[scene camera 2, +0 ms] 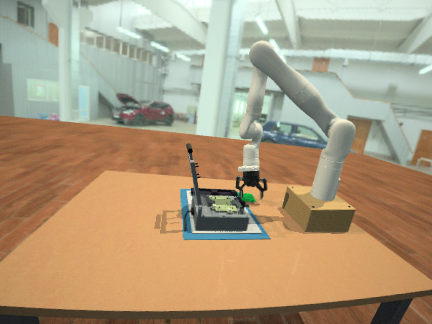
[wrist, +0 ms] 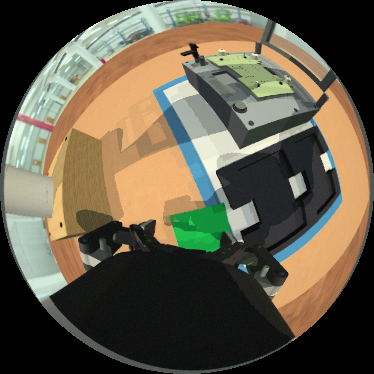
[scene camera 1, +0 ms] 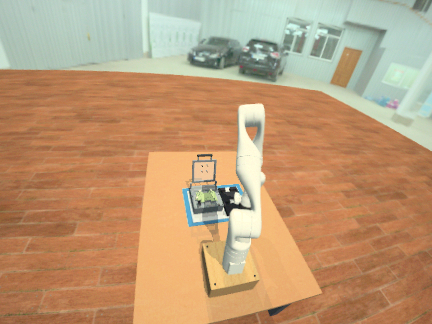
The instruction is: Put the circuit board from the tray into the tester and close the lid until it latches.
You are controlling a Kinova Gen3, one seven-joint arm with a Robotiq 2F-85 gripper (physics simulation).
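Frame: origin at the arm's base, x ahead, y left, z up, level; centimetres.
Seen in the pictures: gripper, fingertip midpoint: [scene camera 2: 251, 198] [wrist: 187, 233]; arm's base, origin of the base link: [scene camera 2: 321, 195] [wrist: 49, 197] [scene camera 1: 232, 263].
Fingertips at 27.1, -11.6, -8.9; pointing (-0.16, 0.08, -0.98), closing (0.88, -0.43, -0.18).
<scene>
Pixels of each thing's top centre, then the offset from my fingertips to it, as dx, dy, dz. "spot": a spot on its surface instead. Level surfaces: height alone.
- green circuit board, middle of its top: [wrist: 204, 249] [scene camera 2: 246, 196] +1.5, -2.8, -0.3
- black tray, surface spot: [wrist: 260, 172] [scene camera 1: 228, 208] spot: +10.9, +4.6, -0.1
- blue-edged white mat, its level: dz -1.7
- black latch, middle of its top: [wrist: 186, 43] +9.0, +23.1, +8.8
The green circuit board [scene camera 2: 248, 198] [wrist: 200, 222] lies outside the black tray [scene camera 1: 229, 206] [wrist: 260, 172], at its near edge, across the blue mat border and the table. My gripper [scene camera 2: 251, 194] [wrist: 187, 233] is open and empty, low above the board, with a fingertip at either side of it in the wrist view. The arm hides the gripper and board in scene camera 1. The grey tester [scene camera 1: 207, 208] [scene camera 2: 222, 223] [wrist: 280, 123] stands beside the tray, with yellow-green plates [scene camera 2: 222, 203] [wrist: 255, 75] on top. Its lid [scene camera 1: 204, 171] [scene camera 2: 194, 172] stands upright, open.
The tester and tray stand on a blue-edged white mat [scene camera 1: 189, 216] [scene camera 2: 186, 234] [wrist: 185, 132]. White blocks [wrist: 245, 216] [wrist: 298, 185] show on the tray. The wooden base block [scene camera 1: 215, 285] [scene camera 2: 327, 220] [wrist: 85, 180] stands under the arm. A black latch [wrist: 192, 52] sticks up from the tester.
</scene>
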